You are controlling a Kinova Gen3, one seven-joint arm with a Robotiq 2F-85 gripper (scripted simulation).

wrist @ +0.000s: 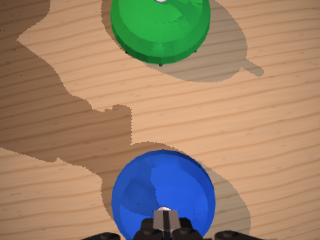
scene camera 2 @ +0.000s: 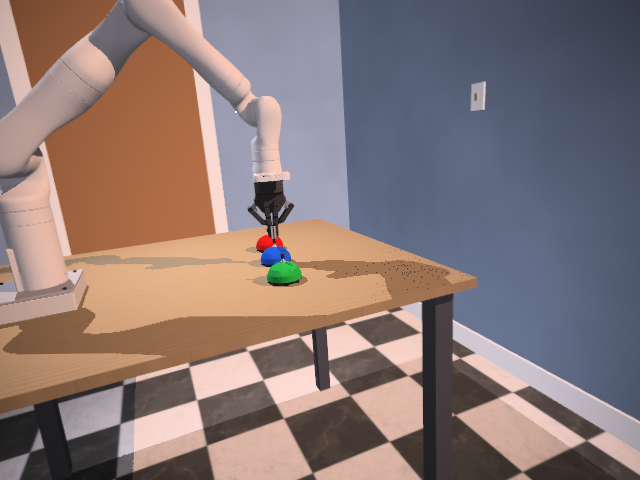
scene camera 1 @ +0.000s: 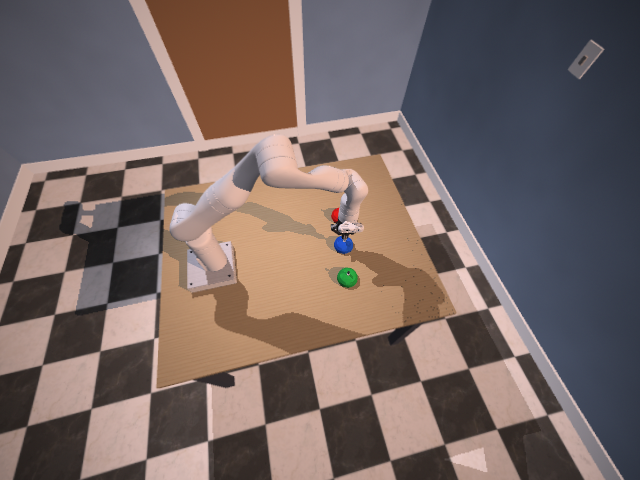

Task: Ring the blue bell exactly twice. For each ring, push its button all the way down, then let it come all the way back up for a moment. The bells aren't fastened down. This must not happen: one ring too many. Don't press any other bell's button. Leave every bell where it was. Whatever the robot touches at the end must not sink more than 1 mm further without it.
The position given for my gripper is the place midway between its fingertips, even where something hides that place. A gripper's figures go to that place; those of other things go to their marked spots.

Labels:
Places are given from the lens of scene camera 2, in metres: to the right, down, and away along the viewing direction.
my gripper (scene camera 2: pixel 273 239): -0.13, 0.00, 1.09
green bell (scene camera 2: pixel 285 273): -0.08, 0.08, 0.93

